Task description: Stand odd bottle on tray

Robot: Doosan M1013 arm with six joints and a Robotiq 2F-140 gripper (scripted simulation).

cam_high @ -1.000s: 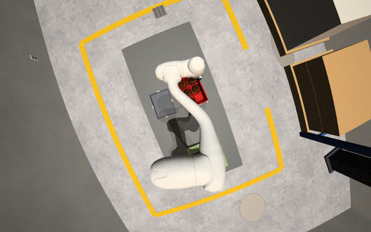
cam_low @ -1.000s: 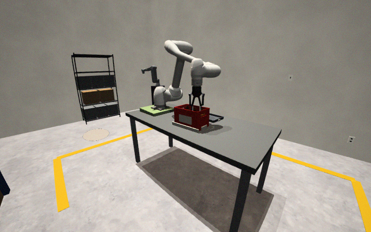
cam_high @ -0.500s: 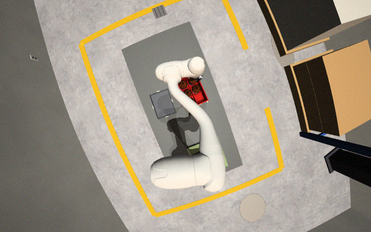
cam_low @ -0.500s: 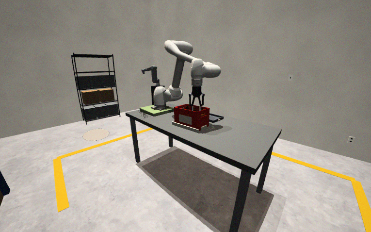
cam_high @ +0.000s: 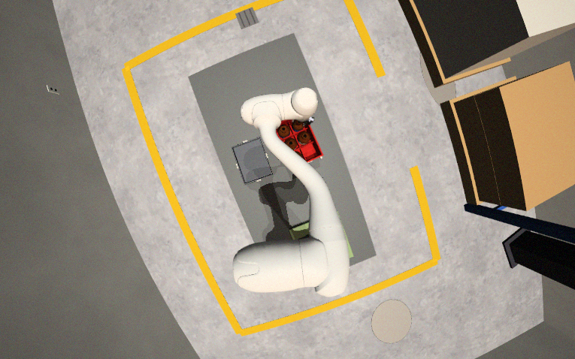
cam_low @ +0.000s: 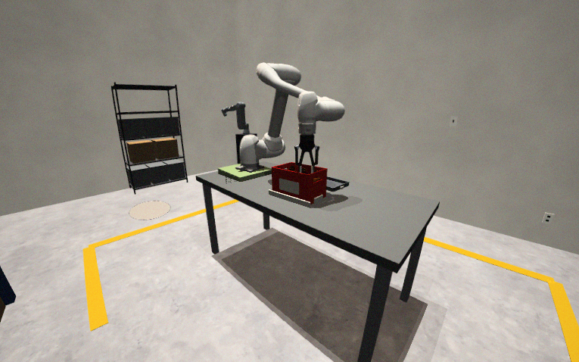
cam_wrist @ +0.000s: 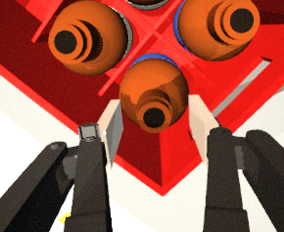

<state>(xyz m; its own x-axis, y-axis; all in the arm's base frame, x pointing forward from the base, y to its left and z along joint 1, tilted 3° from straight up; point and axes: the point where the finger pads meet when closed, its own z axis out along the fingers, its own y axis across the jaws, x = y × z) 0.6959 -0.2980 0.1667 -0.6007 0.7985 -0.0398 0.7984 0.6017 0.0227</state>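
Now: hand 90 mm above the red crate, 80 mm past it and 60 mm to the right of it. From my hand the other things lie so: dark grey tray (360 mm to the left, 160 mm below, 30 mm behind).
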